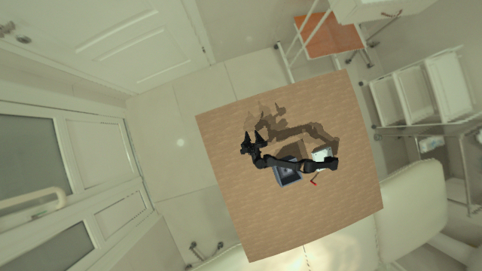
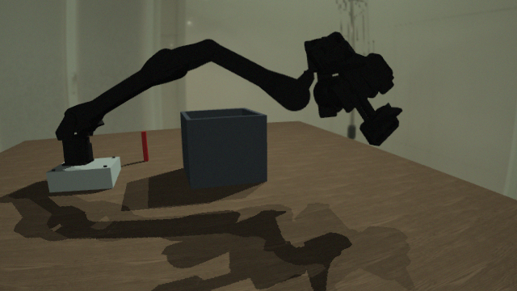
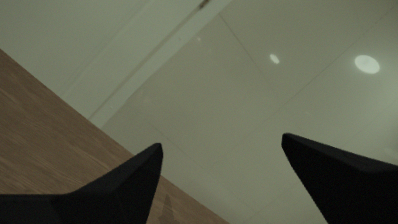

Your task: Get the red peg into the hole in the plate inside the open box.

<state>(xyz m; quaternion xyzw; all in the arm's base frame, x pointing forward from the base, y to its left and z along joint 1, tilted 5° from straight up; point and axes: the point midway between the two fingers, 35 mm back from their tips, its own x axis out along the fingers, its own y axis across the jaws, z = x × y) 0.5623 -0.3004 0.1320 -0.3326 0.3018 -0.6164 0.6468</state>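
The red peg is 420 mm behind my gripper tip, 470 mm to the left of it and 170 mm below it. From my gripper tip the other things lie so: grey plate 210 mm behind, 320 mm to the left, 160 mm below.
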